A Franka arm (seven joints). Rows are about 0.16 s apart.
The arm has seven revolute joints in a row. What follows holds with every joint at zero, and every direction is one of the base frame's.
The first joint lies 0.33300 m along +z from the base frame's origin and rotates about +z.
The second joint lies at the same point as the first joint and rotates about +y.
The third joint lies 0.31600 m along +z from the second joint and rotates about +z.
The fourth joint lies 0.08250 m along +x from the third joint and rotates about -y.
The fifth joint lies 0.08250 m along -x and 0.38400 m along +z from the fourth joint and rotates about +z.
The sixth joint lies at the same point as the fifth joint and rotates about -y.
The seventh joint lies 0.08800 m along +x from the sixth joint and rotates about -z.
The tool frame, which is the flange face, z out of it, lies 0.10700 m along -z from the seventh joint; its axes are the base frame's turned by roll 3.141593, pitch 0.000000 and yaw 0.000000 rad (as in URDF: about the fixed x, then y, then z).
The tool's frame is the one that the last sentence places.
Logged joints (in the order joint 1, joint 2, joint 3, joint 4, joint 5, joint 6, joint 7), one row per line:
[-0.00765, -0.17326, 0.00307, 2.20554, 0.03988, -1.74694, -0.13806]
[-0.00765, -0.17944, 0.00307, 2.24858, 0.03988, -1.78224, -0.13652]
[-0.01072, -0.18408, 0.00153, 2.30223, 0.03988, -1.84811, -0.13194]
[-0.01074, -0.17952, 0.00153, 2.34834, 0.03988, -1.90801, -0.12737]
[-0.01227, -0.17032, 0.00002, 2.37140, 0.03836, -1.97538, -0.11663]
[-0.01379, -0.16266, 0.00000, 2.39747, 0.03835, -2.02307, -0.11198]
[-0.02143, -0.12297, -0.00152, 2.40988, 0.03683, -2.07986, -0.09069]
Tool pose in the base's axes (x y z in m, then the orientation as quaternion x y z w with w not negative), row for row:
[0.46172, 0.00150, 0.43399, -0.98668, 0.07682, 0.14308, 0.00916]
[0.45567, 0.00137, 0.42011, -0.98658, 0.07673, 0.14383, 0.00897]
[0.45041, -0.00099, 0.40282, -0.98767, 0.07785, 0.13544, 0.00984]
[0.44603, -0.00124, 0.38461, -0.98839, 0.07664, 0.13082, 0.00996]
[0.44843, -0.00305, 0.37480, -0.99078, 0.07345, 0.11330, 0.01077]
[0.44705, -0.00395, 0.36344, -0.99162, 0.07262, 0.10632, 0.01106]
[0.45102, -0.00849, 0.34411, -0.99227, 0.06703, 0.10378, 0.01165]
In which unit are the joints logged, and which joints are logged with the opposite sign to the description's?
The joints are logged in radians. Opposite sign: joint 4, joint 6, joint 7.
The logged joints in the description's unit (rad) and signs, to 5 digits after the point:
[-0.00765, -0.17326, 0.00307, -2.20554, 0.03988, 1.74694, 0.13806]
[-0.00765, -0.17944, 0.00307, -2.24858, 0.03988, 1.78224, 0.13652]
[-0.01072, -0.18408, 0.00153, -2.30223, 0.03988, 1.84811, 0.13194]
[-0.01074, -0.17952, 0.00153, -2.34834, 0.03988, 1.90801, 0.12737]
[-0.01227, -0.17032, 0.00002, -2.37140, 0.03836, 1.97538, 0.11663]
[-0.01379, -0.16266, 0.00000, -2.39747, 0.03835, 2.02307, 0.11198]
[-0.02143, -0.12297, -0.00152, -2.40988, 0.03683, 2.07986, 0.09069]

